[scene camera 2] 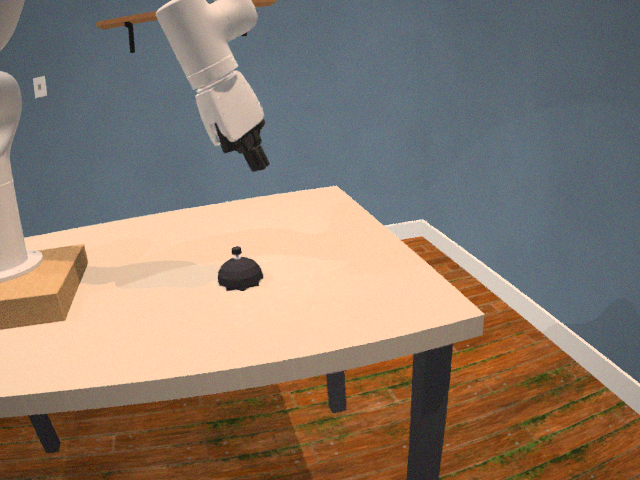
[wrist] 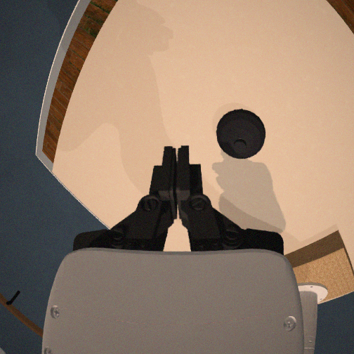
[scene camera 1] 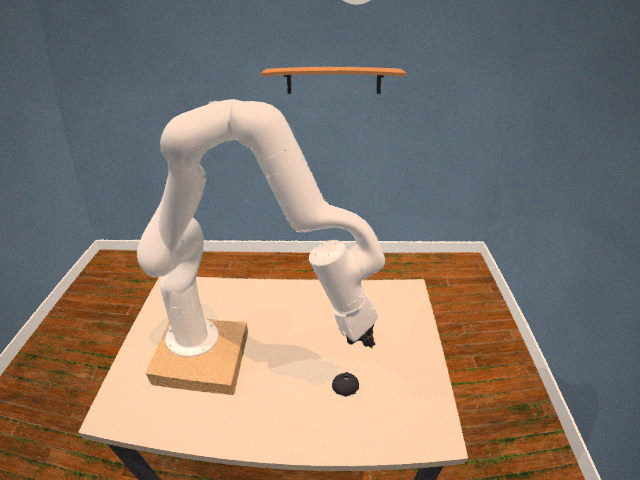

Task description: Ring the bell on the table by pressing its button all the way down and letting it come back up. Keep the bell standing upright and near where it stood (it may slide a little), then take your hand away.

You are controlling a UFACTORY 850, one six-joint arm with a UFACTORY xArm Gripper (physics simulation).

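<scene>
A dark, dome-shaped bell [scene camera 1: 345, 384] [scene camera 2: 240, 273] [wrist: 241, 131] stands upright on the pale table [scene camera 1: 217, 428] [scene camera 2: 170, 341] [wrist: 200, 70]. Its small black button [scene camera 2: 236, 250] stands up on a light stem above the dome. My gripper [scene camera 1: 371, 345] [scene camera 2: 260, 167] [wrist: 178, 161] is shut, with nothing between its fingertips. It is tilted and hangs in the air above the table, higher than the bell and apart from it. In the wrist view the bell lies to the right of and beyond the fingertips.
The arm's base stands on a wooden block [scene camera 1: 196, 373] [scene camera 2: 38, 304] [wrist: 325, 270] at the left of the table in the scene views. A wall shelf [scene camera 1: 333, 71] hangs on the blue wall far behind. The table's right edge lies beyond the bell, with wooden floor below.
</scene>
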